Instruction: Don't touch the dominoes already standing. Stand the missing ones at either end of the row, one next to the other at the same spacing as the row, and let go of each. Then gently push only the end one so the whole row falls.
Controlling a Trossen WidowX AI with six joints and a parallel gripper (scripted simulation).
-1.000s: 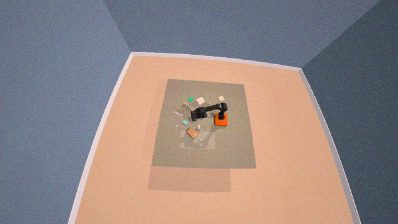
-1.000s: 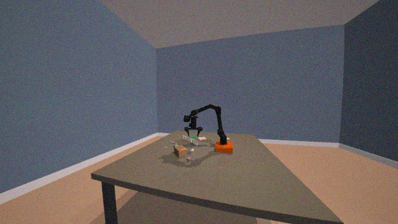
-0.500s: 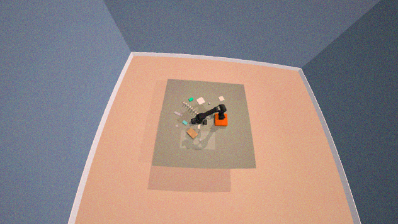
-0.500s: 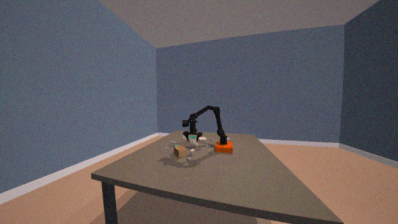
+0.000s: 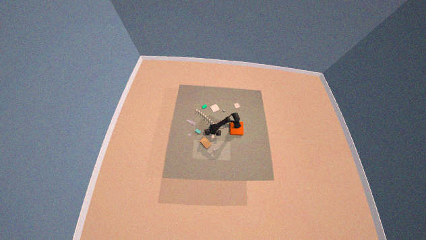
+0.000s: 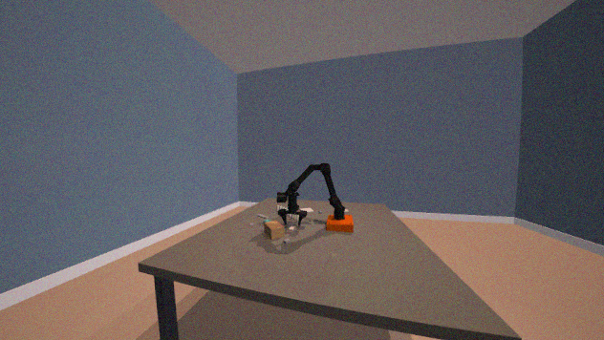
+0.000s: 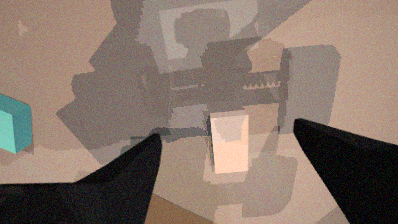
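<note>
Now: the tan box 110 mm to the left of my gripper tip, 90 mm ahead of it and 10 mm above it. From my gripper tip the other things lie so: white flat block (380 mm to the right, 60 mm behind, 10 mm below); then teal block (180 mm ahead, 50 mm to the right, 10 mm below); then pale flat bar (280 mm ahead, 190 mm to the right, 10 mm below).
</note>
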